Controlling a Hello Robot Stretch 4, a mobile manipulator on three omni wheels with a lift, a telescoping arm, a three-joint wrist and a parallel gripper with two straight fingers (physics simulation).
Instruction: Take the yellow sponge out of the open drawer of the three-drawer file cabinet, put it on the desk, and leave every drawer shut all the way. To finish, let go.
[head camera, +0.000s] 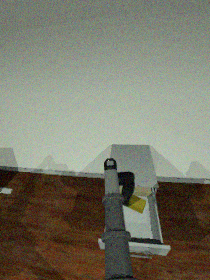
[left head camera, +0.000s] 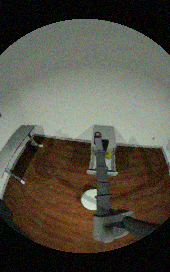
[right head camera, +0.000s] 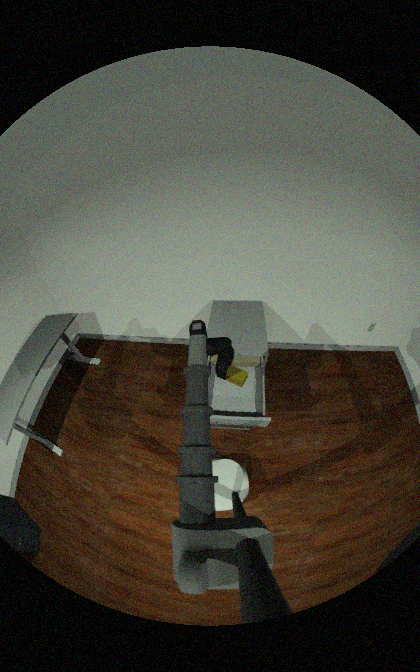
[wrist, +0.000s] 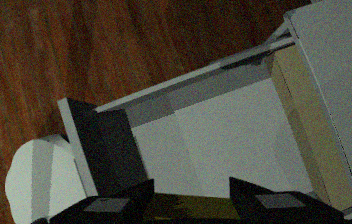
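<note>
The yellow sponge is between the two black fingers of my gripper, which is shut on it. The gripper holds it above the open drawer. The drawer is pulled far out of the grey file cabinet. The cabinet's other drawers are hidden from above. The desk stands at the left.
My telescoping arm reaches over the drawer's left side. A pale round object is on this side of the drawer front. The back wall rises behind the cabinet. The desk's metal legs reach the floor.
</note>
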